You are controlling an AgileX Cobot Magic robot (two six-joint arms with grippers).
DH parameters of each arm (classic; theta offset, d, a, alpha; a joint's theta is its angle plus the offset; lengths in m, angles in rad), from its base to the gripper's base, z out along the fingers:
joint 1: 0 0.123 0 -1.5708
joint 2: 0.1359 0 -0.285 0
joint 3: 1.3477 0 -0.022 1.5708
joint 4: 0 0.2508 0 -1.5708
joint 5: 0 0 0.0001 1.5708
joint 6: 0 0.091 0 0
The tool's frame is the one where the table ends.
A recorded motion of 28 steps. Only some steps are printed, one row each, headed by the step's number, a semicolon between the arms.
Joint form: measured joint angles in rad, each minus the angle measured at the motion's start. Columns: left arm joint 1, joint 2, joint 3, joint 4, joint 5, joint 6; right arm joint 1, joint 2, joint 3, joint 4, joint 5, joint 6.
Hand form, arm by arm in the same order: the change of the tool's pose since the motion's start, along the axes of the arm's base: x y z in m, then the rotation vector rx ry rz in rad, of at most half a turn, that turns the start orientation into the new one. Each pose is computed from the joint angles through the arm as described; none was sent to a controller.
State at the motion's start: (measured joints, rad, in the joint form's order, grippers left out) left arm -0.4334 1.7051 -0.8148 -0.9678 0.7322 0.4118; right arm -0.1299 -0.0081 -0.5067 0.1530 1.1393 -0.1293
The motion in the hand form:
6: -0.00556 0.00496 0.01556 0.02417 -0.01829 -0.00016; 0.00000 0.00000 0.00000 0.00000 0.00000 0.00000
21: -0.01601 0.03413 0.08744 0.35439 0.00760 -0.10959; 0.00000 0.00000 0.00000 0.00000 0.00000 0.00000
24: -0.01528 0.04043 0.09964 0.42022 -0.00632 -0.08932; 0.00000 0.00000 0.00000 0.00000 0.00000 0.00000
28: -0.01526 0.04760 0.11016 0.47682 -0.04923 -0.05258; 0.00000 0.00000 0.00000 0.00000 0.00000 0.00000
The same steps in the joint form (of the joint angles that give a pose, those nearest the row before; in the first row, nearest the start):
6: 0.0000 -0.0643 0.0000 0.0853 0.0184 -0.0867; 0.0000 0.0000 0.0000 0.0000 0.0000 0.0000
21: 0.0000 -0.2239 -0.1961 0.6500 0.4134 -0.5083; 0.0000 0.0000 0.0000 0.0000 0.0000 0.0000
24: 0.0000 -0.2427 -0.2334 0.7309 0.4647 -0.5683; 0.0000 0.0000 0.0000 0.0000 0.0000 0.0000
28: 0.0000 -0.2711 -0.2515 0.8101 0.4777 -0.6220; 0.0000 0.0000 0.0000 0.0000 0.0000 0.0000

